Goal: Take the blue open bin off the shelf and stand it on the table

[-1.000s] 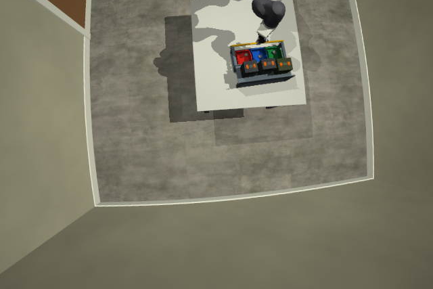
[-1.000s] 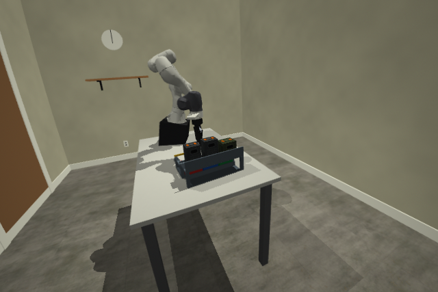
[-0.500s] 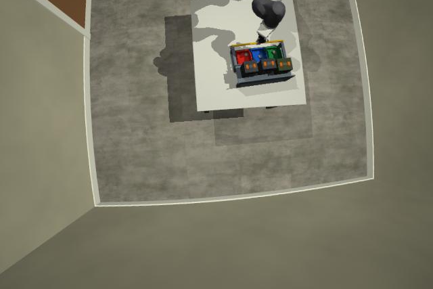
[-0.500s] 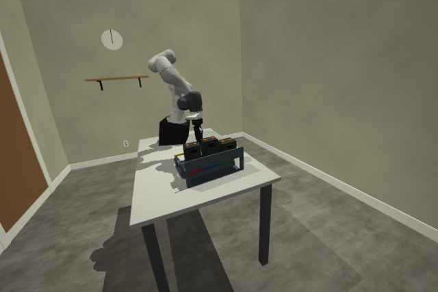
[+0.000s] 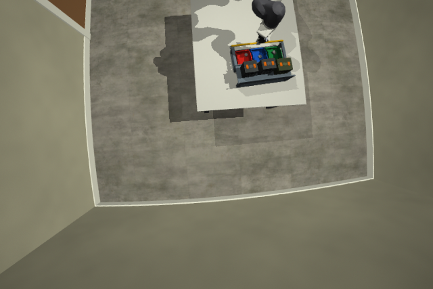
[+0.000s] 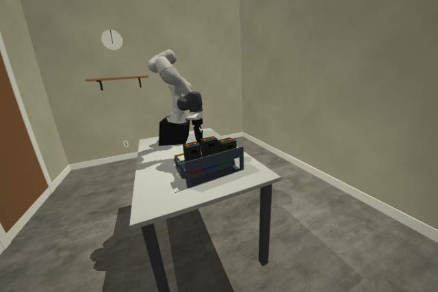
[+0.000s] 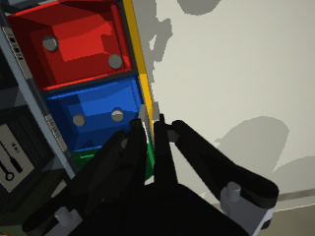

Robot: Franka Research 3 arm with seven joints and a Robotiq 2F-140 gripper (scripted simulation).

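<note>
My gripper is now 30 mm above the yellow bar. Round my hand: red bin 120 mm to the right, 100 mm ahead, 80 mm below; blue open bin 100 mm ahead, 80 mm below, 10 mm to the right; green bin 110 mm to the left, 110 mm ahead, 80 mm below.
</note>
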